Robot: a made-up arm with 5 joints. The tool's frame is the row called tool.
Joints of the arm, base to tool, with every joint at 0 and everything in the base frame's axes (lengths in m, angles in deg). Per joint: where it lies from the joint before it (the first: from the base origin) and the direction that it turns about. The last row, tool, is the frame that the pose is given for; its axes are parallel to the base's.
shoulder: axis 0 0 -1 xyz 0 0 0.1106
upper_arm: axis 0 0 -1 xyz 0.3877 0.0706 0.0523
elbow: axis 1 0 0 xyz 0.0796 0.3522 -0.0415
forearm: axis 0 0 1 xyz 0.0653 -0.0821 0.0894
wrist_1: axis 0 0 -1 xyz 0.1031 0.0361 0.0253
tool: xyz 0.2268 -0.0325 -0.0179
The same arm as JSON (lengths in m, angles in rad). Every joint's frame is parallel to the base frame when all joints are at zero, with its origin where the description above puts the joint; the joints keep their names.
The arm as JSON. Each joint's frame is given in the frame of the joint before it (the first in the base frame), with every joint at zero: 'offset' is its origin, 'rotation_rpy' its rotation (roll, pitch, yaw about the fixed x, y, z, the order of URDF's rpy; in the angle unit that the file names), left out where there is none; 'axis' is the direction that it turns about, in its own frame. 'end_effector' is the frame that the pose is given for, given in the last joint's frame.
{
  "length_unit": "m",
  "angle_unit": "rad",
  "chain": [
    {
      "id": "shoulder",
      "offset": [
        0.0,
        0.0,
        0.1106
      ],
      "axis": "-z"
    },
    {
      "id": "upper_arm",
      "offset": [
        0.3877,
        0.0706,
        0.0523
      ],
      "axis": "-z"
    },
    {
      "id": "elbow",
      "offset": [
        0.0796,
        0.3522,
        -0.0415
      ],
      "axis": "+x"
    },
    {
      "id": "forearm",
      "offset": [
        0.0653,
        -0.0821,
        0.0894
      ],
      "axis": "+z"
    },
    {
      "id": "wrist_1",
      "offset": [
        0.1031,
        0.0361,
        0.0253
      ],
      "axis": "-z"
    }
  ],
  "end_effector": {
    "offset": [
      0.2268,
      -0.0325,
      -0.0179
    ]
  }
}

